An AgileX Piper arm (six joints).
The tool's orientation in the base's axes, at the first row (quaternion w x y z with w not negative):
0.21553 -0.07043 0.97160 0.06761
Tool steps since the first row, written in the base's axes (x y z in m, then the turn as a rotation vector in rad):
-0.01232 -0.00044 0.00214 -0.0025 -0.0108 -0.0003
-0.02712 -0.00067 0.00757 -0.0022 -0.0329 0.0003
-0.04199 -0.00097 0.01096 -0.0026 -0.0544 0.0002
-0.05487 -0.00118 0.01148 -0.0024 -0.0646 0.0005
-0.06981 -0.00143 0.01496 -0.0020 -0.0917 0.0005
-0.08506 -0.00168 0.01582 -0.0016 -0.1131 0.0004
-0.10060 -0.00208 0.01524 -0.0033 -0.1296 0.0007
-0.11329 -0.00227 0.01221 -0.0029 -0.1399 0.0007
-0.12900 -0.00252 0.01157 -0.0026 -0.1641 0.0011
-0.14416 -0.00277 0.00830 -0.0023 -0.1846 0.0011
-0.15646 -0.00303 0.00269 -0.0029 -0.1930 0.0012
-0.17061 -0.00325 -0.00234 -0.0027 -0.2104 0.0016
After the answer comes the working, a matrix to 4 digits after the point.
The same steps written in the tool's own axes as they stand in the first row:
0.01018 0.00183 -0.00704 0.0035 -0.0102 -0.0025
0.02116 0.00461 -0.01801 0.0054 -0.0319 -0.0065
0.03308 0.00713 -0.02718 0.0081 -0.0529 -0.0100
0.04444 0.00911 -0.03296 0.0089 -0.0629 -0.0119
0.05638 0.01170 -0.04224 0.0115 -0.0896 -0.0161
0.06972 0.01407 -0.04929 0.0134 -0.1106 -0.0193
0.08395 0.01620 -0.05520 0.0166 -0.1265 -0.0229
0.09666 0.01781 -0.05770 0.0174 -0.1367 -0.0244
0.11105 0.02011 -0.06360 0.0195 -0.1604 -0.0286
0.12608 0.02205 -0.06691 0.0215 -0.1806 -0.0318
0.13955 0.02327 -0.06694 0.0229 -0.1887 -0.0335
0.15442 0.02490 -0.06825 0.0244 -0.2058 -0.0366

The tool's axes in the first row as the columns of a matrix, in the base's axes (rounded; the answer above uses it unrounded):
-0.8972 -0.1660 0.4093
-0.1077 0.9809 0.1617
-0.4283 0.1010 -0.8980

